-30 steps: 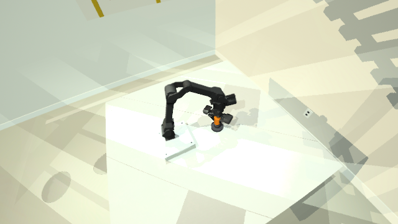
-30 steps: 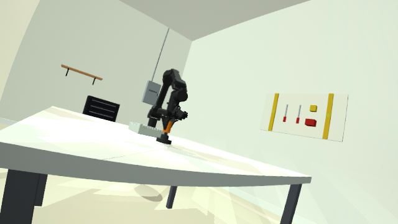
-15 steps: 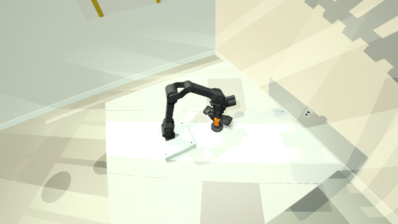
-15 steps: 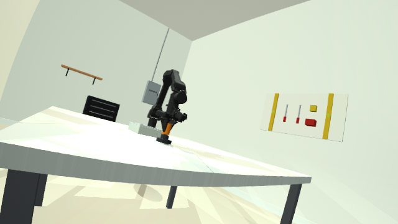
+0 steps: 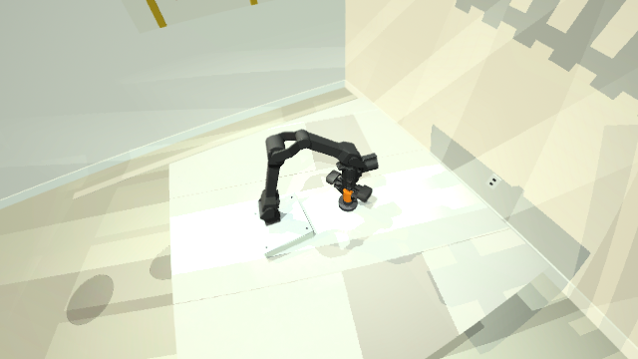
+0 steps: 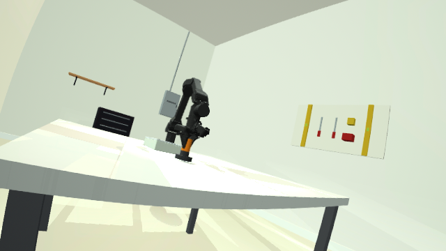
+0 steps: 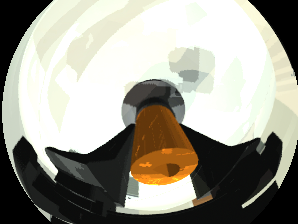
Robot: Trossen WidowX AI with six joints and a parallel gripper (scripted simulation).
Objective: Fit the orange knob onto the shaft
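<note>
Now: the orange knob 2 cm above my gripper tip. The rest, counted from my gripper tip: round dark pedestal: 2 cm below.
</note>
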